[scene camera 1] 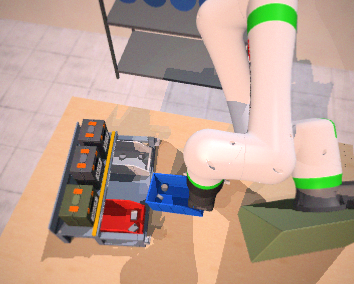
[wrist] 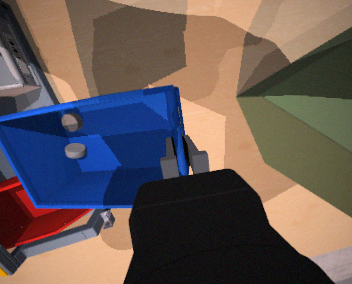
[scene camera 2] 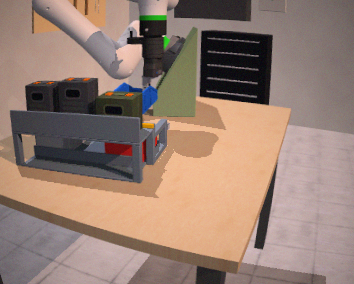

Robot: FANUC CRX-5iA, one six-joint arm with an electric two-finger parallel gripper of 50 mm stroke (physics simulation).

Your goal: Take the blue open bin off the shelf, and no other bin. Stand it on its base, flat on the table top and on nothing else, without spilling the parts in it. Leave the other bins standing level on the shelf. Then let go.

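Pixels of known places: gripper, fingertip midpoint: (wrist: 178, 145); arm's base, link origin: (scene camera 1: 321, 205) (scene camera 2: 174, 58).
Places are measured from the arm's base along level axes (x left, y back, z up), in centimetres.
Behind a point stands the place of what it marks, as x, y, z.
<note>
The blue bin (scene camera 1: 172, 206) @[2.9, -42.2, -5.6] (scene camera 2: 150, 97) @[2.9, -38.9, -8.9] (wrist: 120, 192) @[2.4, -40.9, -7.0] hangs above the table in front of the shelf (scene camera 1: 122, 239) @[12.5, -56.6, -12.5] (scene camera 2: 75, 125) @[-2.9, -78.1, -7.6] (wrist: 60, 241) @[11.3, -56.4, -12.4]; in scene camera 1 its far end appears close to the shelf's front edge. Two grey round parts (scene camera 1: 164, 187) @[-6.0, -46.0, -12.6] (wrist: 72, 122) @[-6.1, -45.7, -12.5] show inside it. My gripper (scene camera 2: 146, 83) (wrist: 178, 145) @[-0.4, -33.4, -8.8] is shut on the bin's end wall, one finger inside and one outside; scene camera 1 hides the fingertips. Whether the bin is exactly level is hard to tell. The red bin (scene camera 1: 112, 216) @[3.4, -63.0, -20.0] (scene camera 2: 120, 148) @[5.1, -68.9, -15.9] (wrist: 15, 212) @[7.1, -68.4, -18.6] and the grey bin (scene camera 1: 131, 162) @[-18.0, -60.5, -20.0] (wrist: 10, 70) @[-15.5, -53.5, -16.7] stand on the shelf.
Two dark boxes (scene camera 1: 93, 131) @[-16.7, -70.0, 1.4] (scene camera 1: 86, 162) @[-5.0, -68.9, 2.3] and a green box (scene camera 1: 79, 206) @[7.4, -68.5, -1.2] (scene camera 2: 120, 104) @[7.7, -74.0, -2.6] stand on the shelf's rear part. A large green wedge-shaped stand (scene camera 1: 295, 237) @[11.7, -10.2, 6.1] (scene camera 2: 182, 90) @[8.2, -17.1, -10.3] (wrist: 300, 150) @[5.2, -17.9, -9.4] is on the table (scene camera 1: 185, 265) @[16.3, -36.6, -20.9] (scene camera 2: 225, 190) @[33.9, -74.7, -20.9] beyond the gripper, away from the shelf.
</note>
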